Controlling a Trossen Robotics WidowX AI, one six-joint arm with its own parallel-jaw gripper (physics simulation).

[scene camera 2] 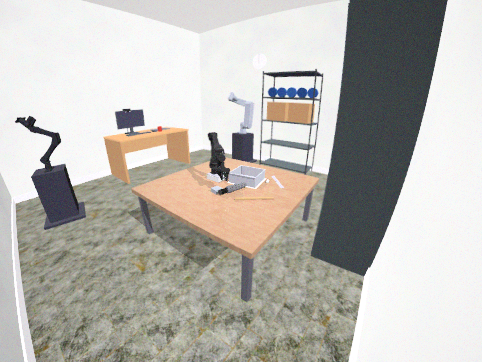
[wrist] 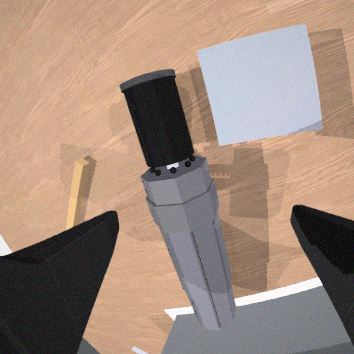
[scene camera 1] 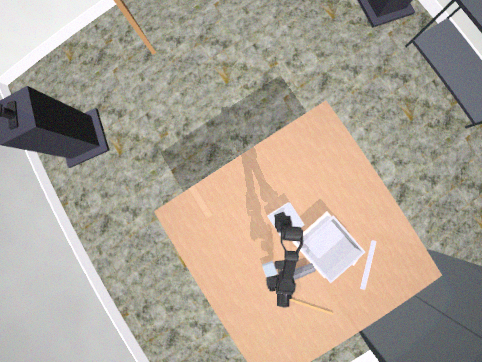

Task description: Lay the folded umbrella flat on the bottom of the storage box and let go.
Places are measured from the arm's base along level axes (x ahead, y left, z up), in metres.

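Pixels of known places: gripper, between the fingertips: (scene camera 2: pixel 224 180) (wrist: pixel 206 217); arm's base, origin of its link: (scene camera 2: pixel 214 172) (scene camera 1: pixel 280 218).
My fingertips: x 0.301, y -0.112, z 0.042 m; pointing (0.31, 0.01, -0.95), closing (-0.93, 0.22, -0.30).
For each thing: its top centre in the pictures, then the offset to it from my fingertips. Level surfaces: height alone.
- folded umbrella, centre of its top: (wrist: pixel 182 252) (scene camera 1: pixel 293 277) (scene camera 2: pixel 232 184) dz -0.040, dx +0.041, dy +0.057 m
- storage box, centre of its top: (scene camera 1: pixel 332 249) (scene camera 2: pixel 247 171) dz -0.002, dx -0.047, dy +0.313 m
- pale blue block, centre of its top: (wrist: pixel 260 86) (scene camera 1: pixel 269 270) (scene camera 2: pixel 216 188) dz -0.063, dx -0.037, dy -0.055 m
- thin yellowish stick, centre of its top: (wrist: pixel 67 241) (scene camera 1: pixel 309 306) (scene camera 2: pixel 254 197) dz -0.087, dx +0.260, dy +0.090 m
- white strip, centre of its top: (scene camera 1: pixel 368 265) (scene camera 2: pixel 277 181) dz -0.097, dx +0.161, dy +0.510 m
- table, height of its surface: dz -0.099 m
The folded umbrella (scene camera 1: pixel 303 271) (scene camera 2: pixel 236 188) (wrist: pixel 192 240) has a grey ribbed body and a black handle. It lies on the table beside the storage box. In the wrist view its narrow end overlaps the box's edge. The storage box (scene camera 1: pixel 348 265) (scene camera 2: pixel 244 179) (wrist: pixel 280 291) is light grey, open-topped and upright; no umbrella shows inside it. My gripper (wrist: pixel 206 217) is open and empty, with its black fingers wide apart on either side of the umbrella's body in the wrist view. The arm hides part of the umbrella in scene camera 1, and the fingertips are hard to make out there.
A pale blue block (scene camera 1: pixel 269 269) (scene camera 2: pixel 216 190) (wrist: pixel 260 85) stands close beside the umbrella's handle. A thin yellowish stick (scene camera 1: pixel 312 306) (scene camera 2: pixel 254 199) (wrist: pixel 76 195) lies on the other side. A white strip (scene camera 1: pixel 368 265) (scene camera 2: pixel 277 181) lies beyond the box on the table (scene camera 1: pixel 210 250) (scene camera 2: pixel 200 200).
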